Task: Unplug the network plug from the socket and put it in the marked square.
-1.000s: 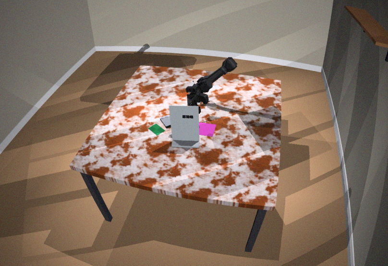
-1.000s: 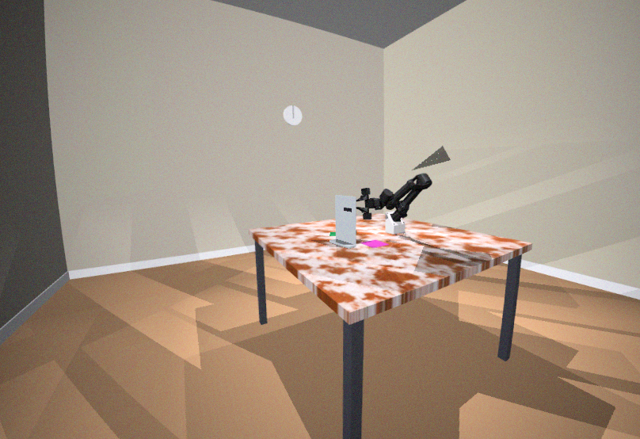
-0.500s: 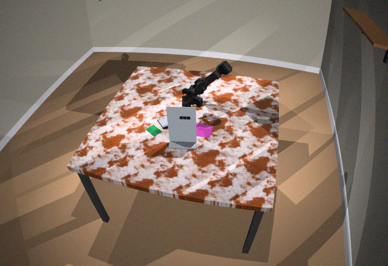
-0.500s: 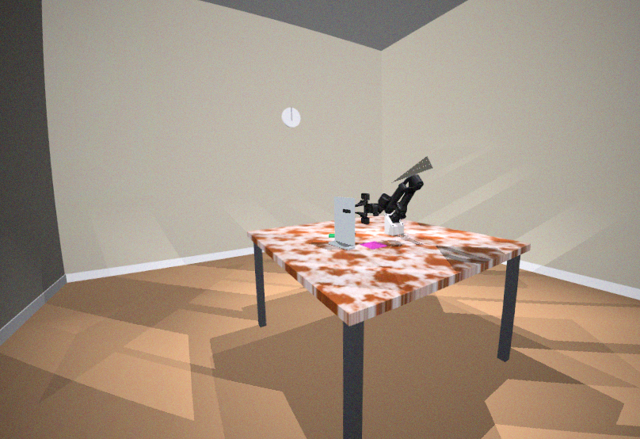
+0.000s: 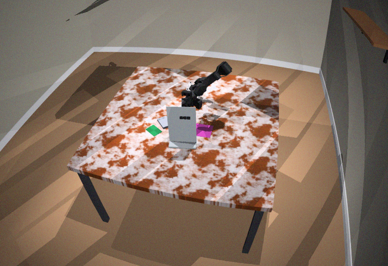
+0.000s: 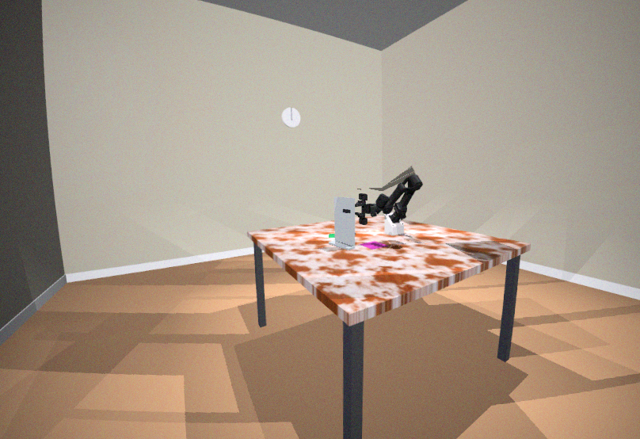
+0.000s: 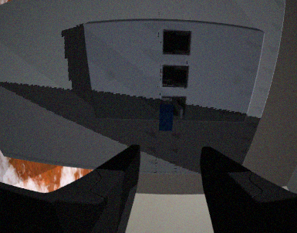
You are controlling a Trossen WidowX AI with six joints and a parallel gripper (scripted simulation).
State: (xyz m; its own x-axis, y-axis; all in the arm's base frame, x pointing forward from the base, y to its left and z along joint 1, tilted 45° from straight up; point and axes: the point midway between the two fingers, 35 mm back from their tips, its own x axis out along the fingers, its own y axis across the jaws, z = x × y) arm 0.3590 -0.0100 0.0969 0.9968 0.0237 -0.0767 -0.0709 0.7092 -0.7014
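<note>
Right now my gripper tip is 40 mm short of the network plug and 10 mm to the right of it. From my gripper tip the other things lie so: magenta square: 90 mm behind, 100 mm to the left, 200 mm below; then upright panel: 60 mm ahead, 30 mm to the left, 70 mm below.
</note>
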